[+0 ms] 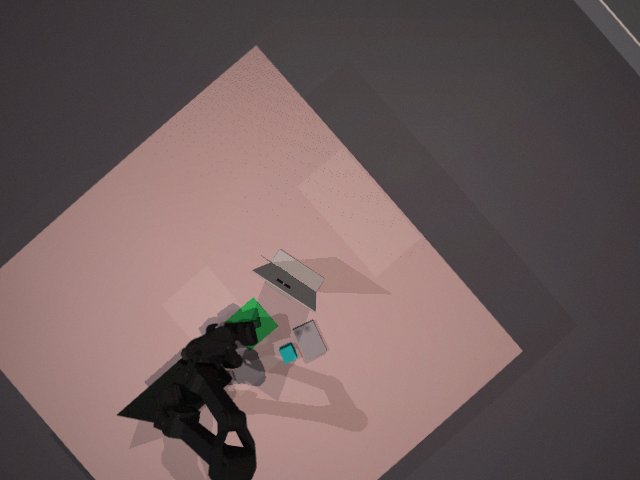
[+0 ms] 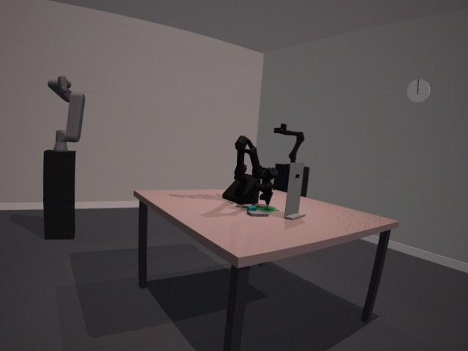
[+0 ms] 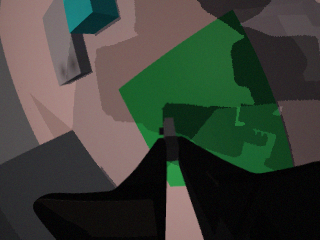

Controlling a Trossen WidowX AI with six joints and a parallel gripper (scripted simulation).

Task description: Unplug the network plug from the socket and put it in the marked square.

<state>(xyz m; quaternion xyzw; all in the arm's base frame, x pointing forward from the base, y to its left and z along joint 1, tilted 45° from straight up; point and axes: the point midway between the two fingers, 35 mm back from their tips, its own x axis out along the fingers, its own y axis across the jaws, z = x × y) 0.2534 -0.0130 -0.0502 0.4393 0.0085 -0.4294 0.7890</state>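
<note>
The green marked square lies 10 mm behind my gripper tip and 30 mm below it. Also, from my gripper tip: grey network plug: right at my gripper tip; then teal cube: 40 mm ahead, 140 mm to the right, 10 mm below; then flat grey slab: 120 mm ahead, 140 mm to the right, 20 mm below.
</note>
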